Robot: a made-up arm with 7 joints. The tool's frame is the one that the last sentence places.
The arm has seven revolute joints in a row. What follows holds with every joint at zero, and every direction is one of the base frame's.
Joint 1 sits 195.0 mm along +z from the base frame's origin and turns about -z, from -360.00 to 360.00 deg.
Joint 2 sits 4.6 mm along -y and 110.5 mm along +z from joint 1 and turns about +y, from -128.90 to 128.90 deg.
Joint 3 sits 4.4 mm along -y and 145.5 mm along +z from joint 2 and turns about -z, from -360.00 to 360.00 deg.
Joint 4 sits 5.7 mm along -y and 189.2 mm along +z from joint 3 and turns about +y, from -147.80 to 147.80 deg.
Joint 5 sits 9.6 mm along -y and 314.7 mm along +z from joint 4 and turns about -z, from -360.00 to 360.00 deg.
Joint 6 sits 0.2 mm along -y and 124.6 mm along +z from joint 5 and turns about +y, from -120.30 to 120.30 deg.
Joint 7 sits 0.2 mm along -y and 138.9 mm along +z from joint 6 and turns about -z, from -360.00 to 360.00 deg.
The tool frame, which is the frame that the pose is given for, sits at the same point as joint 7; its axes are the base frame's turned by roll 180.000, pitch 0.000 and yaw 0.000 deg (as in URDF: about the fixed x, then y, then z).
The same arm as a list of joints. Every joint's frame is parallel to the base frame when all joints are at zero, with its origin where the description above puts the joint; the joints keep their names.
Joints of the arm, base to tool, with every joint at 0 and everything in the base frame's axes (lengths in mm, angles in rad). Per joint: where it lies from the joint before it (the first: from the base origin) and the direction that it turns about. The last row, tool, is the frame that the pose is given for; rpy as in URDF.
joint 1: axis 0 0 -1 offset 0 0 195
joint 2: axis 0 1 0 offset 0 -4.6 110.5
joint 3: axis 0 0 -1 offset 0 -4.4 145.5
joint 4: axis 0 1 0 offset 0 -5.7 189.2
joint 5: axis 0 0 -1 offset 0 -9.6 314.7
joint 6: axis 0 1 0 offset 0 -0.2 124.6
joint 7: axis 0 0 -1 offset 0 -0.2 138.9
tool: offset 0 0 0 rpy 3.1416 0 0
Joint limits (rad, base to tool): -6.2832..6.2832 -2.2497..2.2497 -6.2832..6.2832 -2.5796..2.5796 -6.2832..6.2832 -2.0996..2.0996 -6.2832..6.2832

